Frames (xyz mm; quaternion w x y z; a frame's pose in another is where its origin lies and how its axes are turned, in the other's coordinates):
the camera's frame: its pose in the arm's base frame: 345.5 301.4 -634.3 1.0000 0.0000 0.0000 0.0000
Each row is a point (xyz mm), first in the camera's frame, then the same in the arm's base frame.
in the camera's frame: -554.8 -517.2 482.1
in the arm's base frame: -209.3 -215.8 -152.2
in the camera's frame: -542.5 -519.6 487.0
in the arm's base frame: -197.0 -218.2 -147.3
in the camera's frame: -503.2 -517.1 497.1
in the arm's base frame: -157.7 -215.7 -137.2
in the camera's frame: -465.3 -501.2 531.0
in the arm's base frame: -119.8 -199.8 -103.3
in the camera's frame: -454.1 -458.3 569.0
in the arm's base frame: -108.6 -156.9 -65.3
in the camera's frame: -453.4 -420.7 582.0
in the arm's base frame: -107.9 -119.3 -52.3
